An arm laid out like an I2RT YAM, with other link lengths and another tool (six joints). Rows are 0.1 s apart.
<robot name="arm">
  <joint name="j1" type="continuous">
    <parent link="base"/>
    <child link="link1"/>
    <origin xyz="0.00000 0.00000 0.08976"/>
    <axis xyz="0 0 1"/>
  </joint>
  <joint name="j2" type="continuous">
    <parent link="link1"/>
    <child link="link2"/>
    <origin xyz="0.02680 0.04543 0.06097"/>
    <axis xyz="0 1 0"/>
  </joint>
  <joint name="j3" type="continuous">
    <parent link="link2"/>
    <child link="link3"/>
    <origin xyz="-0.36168 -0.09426 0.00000"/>
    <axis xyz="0 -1 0"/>
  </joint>
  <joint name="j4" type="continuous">
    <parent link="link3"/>
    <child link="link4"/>
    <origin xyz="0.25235 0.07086 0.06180"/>
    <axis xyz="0 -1 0"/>
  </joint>
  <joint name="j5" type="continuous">
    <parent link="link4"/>
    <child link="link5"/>
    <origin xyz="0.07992 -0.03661 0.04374"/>
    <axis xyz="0 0 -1"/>
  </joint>
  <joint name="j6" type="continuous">
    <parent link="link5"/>
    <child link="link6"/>
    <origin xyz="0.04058 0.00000 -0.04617"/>
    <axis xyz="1 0 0"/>
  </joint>
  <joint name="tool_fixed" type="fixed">
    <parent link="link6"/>
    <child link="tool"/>
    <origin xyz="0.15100 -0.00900 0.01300" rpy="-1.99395 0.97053 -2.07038"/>
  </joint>
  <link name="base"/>
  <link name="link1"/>
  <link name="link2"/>
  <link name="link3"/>
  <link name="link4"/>
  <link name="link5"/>
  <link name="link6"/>
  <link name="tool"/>
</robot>
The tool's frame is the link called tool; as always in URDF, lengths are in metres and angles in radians. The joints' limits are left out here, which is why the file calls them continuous.
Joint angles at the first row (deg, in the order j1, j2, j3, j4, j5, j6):
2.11, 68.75, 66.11, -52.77, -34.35, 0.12
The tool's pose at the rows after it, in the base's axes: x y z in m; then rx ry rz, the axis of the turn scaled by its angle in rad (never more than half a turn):
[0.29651 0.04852 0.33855 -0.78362 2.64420 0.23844]
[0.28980 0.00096 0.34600 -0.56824 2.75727 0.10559]
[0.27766 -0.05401 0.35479 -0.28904 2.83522 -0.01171]
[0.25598 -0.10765 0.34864 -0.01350 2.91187 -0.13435]
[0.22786 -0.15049 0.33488 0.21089 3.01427 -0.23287]
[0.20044 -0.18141 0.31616 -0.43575 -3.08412 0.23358]
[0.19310 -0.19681 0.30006 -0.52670 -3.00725 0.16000]
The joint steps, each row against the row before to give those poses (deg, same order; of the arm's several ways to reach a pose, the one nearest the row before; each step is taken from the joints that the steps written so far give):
-2.51, 0.00, 3.28, -5.18, 11.48, 4.72
-5.21, 0.00, 3.91, -5.47, 6.53, 1.90
-7.89, 0.02, 3.12, -3.71, 5.05, 1.90
-8.00, 0.31, 0.18, -1.77, 5.53, 1.05
-6.75, 1.75, -0.03, -2.74, 5.49, -0.04
-6.36, 3.25, 0.01, -3.06, 3.14, 1.18
-3.87, 3.46, 0.00, -0.85, -0.48, 0.35

